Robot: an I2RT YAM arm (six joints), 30 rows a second.
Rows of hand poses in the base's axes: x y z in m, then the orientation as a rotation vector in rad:
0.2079 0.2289 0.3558 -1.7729 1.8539 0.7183
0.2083 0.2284 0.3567 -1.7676 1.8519 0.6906
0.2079 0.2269 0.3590 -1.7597 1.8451 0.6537
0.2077 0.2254 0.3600 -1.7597 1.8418 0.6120
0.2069 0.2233 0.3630 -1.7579 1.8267 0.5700
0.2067 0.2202 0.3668 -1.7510 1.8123 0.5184
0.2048 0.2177 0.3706 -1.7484 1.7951 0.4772
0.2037 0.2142 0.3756 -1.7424 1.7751 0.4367
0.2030 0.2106 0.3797 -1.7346 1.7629 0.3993
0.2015 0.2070 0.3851 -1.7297 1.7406 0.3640
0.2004 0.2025 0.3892 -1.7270 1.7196 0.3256
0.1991 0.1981 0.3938 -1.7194 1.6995 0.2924
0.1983 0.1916 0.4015 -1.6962 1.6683 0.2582
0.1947 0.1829 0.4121 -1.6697 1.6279 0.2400
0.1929 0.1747 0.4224 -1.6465 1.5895 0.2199
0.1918 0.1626 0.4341 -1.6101 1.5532 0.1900
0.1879 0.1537 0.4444 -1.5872 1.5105 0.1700
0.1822 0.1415 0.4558 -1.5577 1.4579 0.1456
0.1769 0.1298 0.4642 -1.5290 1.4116 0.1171
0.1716 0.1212 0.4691 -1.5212 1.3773 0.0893
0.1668 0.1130 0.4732 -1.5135 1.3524 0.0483
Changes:
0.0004 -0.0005 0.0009 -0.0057 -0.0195 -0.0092
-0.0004 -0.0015 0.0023 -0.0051 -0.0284 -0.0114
-0.0002 -0.0015 0.0010 -0.0135 -0.0276 -0.0087
-0.0008 -0.0021 0.0030 -0.0067 -0.0349 -0.0057
-0.0002 -0.0031 0.0038 -0.0085 -0.0413 -0.0113
-0.0019 -0.0025 0.0038 -0.0061 -0.0356 -0.0050
-0.0011 -0.0035 0.0050 -0.0029 -0.0376 -0.0058
-0.0007 -0.0036 0.0041 -0.0050 -0.0314 -0.0092
-0.0015 -0.0036 0.0054 -0.0013 -0.0356 -0.0027
-0.0011 -0.0045 0.0041 -0.0051 -0.0359 -0.0027
-0.0013 -0.0044 0.0046 -0.0007 -0.0336 -0.0045
-0.0008 -0.0065 0.0077 0.0133 -0.0455 -0.0086
-0.0036 -0.0087 0.0106 0.0262 -0.0432 -0.0016
-0.0018 -0.0082 0.0103 0.0221 -0.0423 -0.0012
-0.0011 -0.0121 0.0117 0.0253 -0.0501 -0.0127
-0.0039 -0.0089 0.0103 0.0227 -0.0454 0.0012
-0.0057 -0.0122 0.0114 0.0285 -0.0563 0.0010
-0.0053 -0.0117 0.0084 0.0234 -0.0543 -0.0033
-0.0053 -0.0086 0.0049 0.0040 -0.0407 0.0016
-0.0048 -0.0082 0.0041 -0.0056 -0.0413 -0.0088

